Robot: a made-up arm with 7 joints.
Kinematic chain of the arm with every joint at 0, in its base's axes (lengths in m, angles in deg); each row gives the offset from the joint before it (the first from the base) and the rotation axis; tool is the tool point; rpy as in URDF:
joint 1: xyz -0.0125 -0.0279 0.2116 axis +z
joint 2: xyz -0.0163 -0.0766 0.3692 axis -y
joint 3: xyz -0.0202 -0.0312 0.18 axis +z
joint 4: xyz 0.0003 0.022 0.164 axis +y
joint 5: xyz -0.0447 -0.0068 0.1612 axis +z
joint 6: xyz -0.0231 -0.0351 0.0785 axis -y
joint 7: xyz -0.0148 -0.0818 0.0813 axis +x
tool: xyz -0.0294 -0.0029 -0.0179 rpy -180 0 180
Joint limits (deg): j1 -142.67..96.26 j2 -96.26..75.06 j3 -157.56..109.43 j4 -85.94..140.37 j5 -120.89..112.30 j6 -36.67..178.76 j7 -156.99..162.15
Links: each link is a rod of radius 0.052 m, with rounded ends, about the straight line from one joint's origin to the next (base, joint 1, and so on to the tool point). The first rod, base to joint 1, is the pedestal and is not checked.
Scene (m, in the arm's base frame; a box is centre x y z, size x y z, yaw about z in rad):
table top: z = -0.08
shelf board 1: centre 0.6 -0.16 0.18 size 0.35 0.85 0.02 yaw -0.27
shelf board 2: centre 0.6 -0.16 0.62 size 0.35 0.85 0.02 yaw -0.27
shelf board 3: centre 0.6 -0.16 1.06 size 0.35 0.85 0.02 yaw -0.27
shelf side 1: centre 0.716 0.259 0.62 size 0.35 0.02 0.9 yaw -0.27
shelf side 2: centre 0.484 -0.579 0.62 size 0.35 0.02 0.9 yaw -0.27
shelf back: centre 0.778 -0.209 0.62 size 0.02 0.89 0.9 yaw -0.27
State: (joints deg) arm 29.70 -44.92 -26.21 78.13 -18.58 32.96 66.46
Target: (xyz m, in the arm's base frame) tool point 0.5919 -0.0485 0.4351
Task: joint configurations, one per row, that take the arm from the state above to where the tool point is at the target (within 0.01 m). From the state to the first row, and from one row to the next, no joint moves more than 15 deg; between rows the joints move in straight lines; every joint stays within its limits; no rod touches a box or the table.
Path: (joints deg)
1: 30.88 -35.48 -18.07 90.18 -19.31 33.54 66.27
2: 32.06 -26.04 -9.92 102.23 -20.05 34.11 66.08
3: 33.25 -16.60 -1.78 114.29 -20.78 34.69 65.89
4: 34.43 -7.16 6.36 126.34 -21.51 35.27 65.70
5: 32.35 -20.27 8.47 129.85 -19.77 30.06 66.39
6: 30.27 -33.38 10.58 133.35 -18.04 24.85 67.08
7: 28.18 -46.48 12.68 136.86 -16.30 19.64 67.77
8: 26.10 -59.59 14.79 140.37 -14.56 14.43 68.46
9: 25.23 -65.77 5.33 125.91 -16.17 17.51 68.39
10: 24.35 -71.94 -4.12 111.46 -17.78 20.59 68.31
11: 23.47 -78.12 -13.58 97.00 -19.39 23.67 68.24
12: 22.60 -84.30 -23.03 82.55 -21.00 26.75 68.16

